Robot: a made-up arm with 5 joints.
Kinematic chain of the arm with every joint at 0, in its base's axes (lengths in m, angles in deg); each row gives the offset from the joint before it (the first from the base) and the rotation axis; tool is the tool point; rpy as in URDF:
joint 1: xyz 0.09 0 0.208 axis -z
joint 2: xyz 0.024 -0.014 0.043 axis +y
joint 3: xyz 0.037 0 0.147 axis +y
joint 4: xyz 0.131 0 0.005 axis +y
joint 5: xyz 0.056 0.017 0 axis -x
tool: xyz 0 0 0 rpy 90 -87.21 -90
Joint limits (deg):
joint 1: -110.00..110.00
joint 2: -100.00..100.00
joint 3: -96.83..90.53
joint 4: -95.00..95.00
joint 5: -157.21..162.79
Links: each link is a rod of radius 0.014 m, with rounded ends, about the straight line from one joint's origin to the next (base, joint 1, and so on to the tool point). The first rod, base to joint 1, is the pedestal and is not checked.
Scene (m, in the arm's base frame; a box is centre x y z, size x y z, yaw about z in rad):
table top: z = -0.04
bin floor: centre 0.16 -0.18 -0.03 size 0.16 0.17 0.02 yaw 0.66
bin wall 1: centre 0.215 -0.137 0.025 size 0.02 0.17 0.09 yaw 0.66
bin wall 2: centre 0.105 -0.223 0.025 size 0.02 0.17 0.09 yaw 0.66
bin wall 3: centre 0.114 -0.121 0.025 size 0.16 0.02 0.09 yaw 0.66
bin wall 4: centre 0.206 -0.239 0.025 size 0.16 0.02 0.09 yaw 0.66
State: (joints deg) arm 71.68 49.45 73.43 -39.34 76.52
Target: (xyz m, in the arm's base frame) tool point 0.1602 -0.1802 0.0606
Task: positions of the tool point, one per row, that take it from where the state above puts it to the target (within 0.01 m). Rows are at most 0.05 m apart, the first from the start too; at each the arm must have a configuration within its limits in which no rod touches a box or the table.
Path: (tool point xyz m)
1: 0.1336 -0.1185 0.1254
2: 0.1429 -0.1416 0.1019
3: 0.1519 -0.1623 0.0802
4: 0.1602 -0.1802 0.0606

